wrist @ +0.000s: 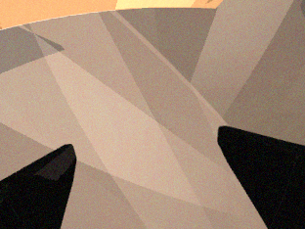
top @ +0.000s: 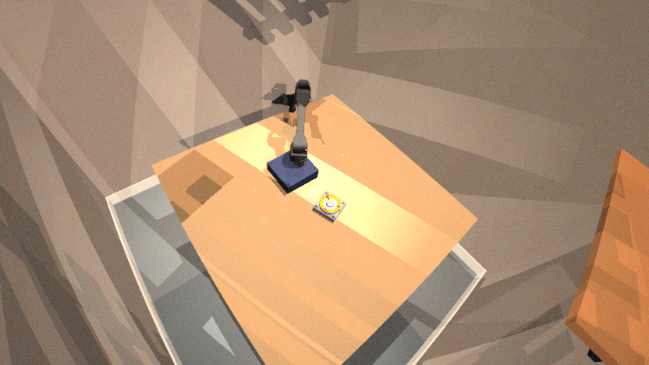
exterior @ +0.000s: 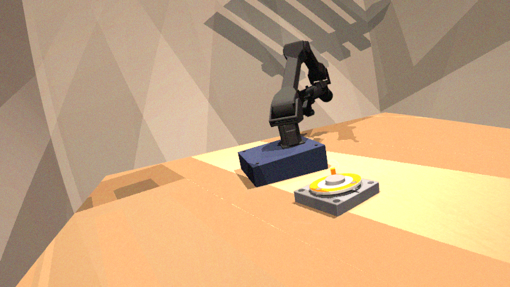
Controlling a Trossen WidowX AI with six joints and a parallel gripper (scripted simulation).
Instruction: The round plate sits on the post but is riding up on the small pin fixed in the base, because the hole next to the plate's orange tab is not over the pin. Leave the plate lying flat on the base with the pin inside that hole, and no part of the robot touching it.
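The round plate is 710 mm ahead of my gripper tip and 80 mm below it. From my gripper tip the other things lie so: grey square base (740 mm ahead, 100 mm below).
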